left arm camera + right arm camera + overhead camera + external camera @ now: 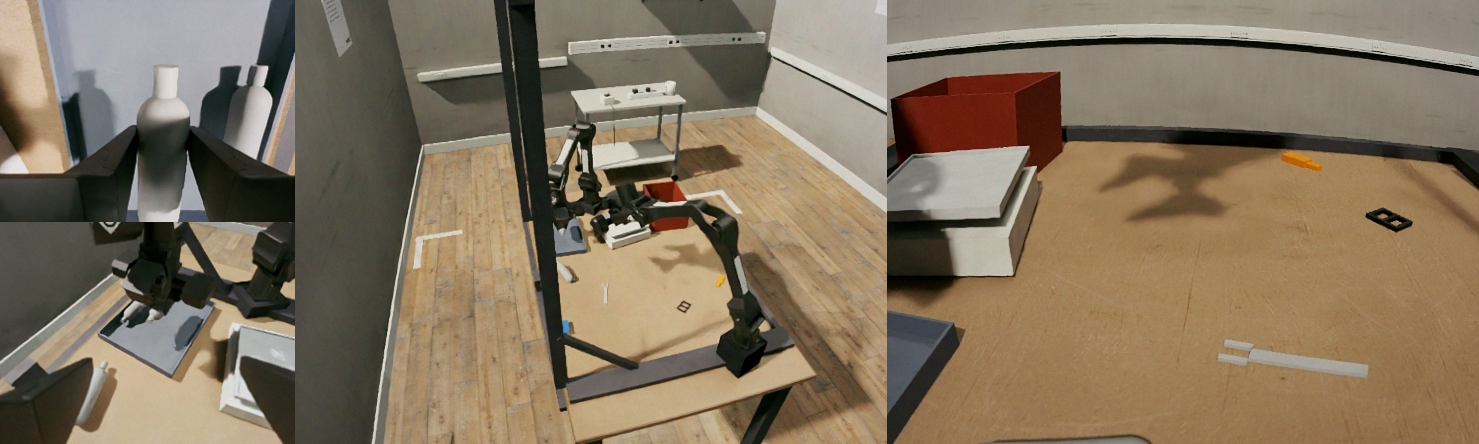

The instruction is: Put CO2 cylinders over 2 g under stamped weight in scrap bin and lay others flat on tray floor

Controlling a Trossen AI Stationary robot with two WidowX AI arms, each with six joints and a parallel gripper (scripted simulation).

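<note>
Now: the blue-grey tray 3 cm to the left of my left hand and 9 cm below it. From my left hand the other things lie so: scale: 24 cm ahead, 6 cm to the right, 6 cm below; blue block: 20 cm behind, 42 cm to the right, 9 cm below; red scrap bin: 47 cm ahead, 6 cm to the right, 7 cm below.
</note>
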